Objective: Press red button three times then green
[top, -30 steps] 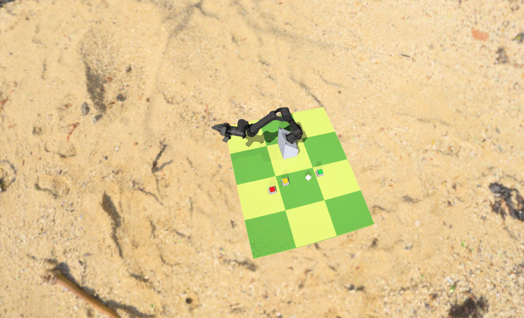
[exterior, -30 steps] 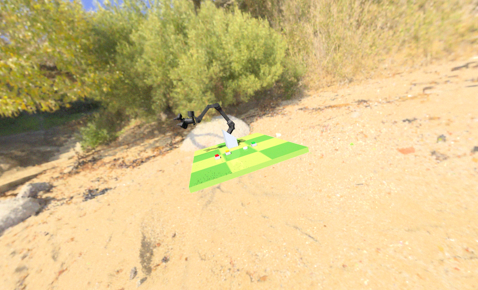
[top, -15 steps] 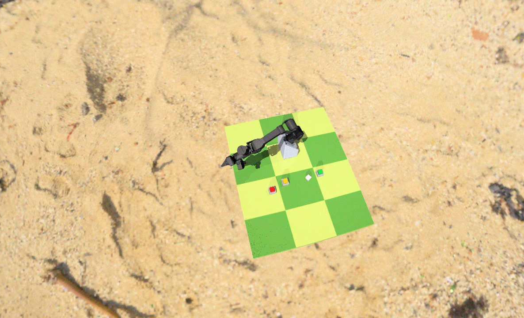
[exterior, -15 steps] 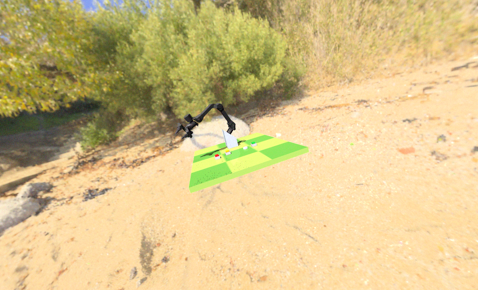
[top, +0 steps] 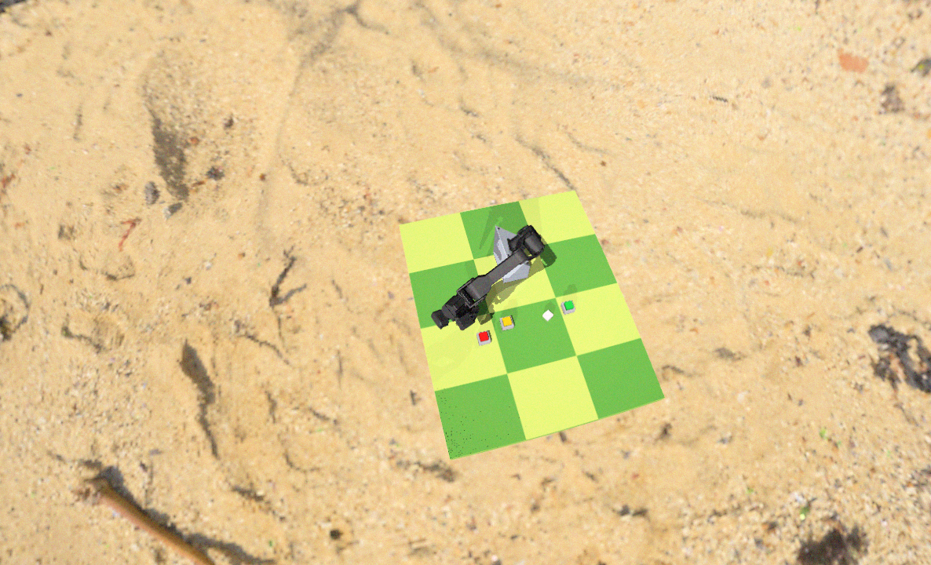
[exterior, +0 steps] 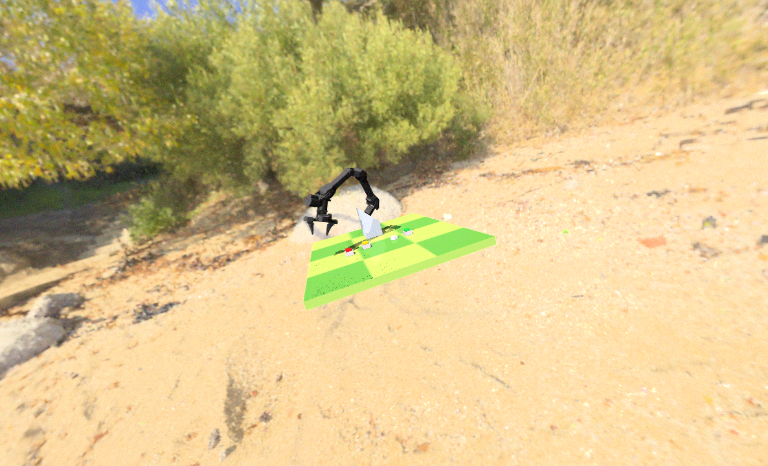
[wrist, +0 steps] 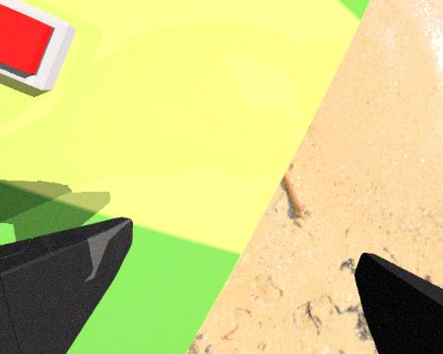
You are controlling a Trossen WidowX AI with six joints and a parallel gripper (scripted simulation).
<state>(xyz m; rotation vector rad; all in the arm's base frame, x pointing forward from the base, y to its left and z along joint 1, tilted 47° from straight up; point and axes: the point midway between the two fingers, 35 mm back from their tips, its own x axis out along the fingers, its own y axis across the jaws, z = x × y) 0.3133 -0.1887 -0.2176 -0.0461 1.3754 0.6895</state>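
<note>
The red button lies 1 cm ahead of my gripper tip, 13 cm to the left of it and 13 cm below it. The rest, counted from my gripper tip: yellow button (4 cm behind, 24 cm to the left, 13 cm below); green button (8 cm behind, 51 cm to the left, 12 cm below); small white block (6 cm behind, 42 cm to the left, 15 cm below).
</note>
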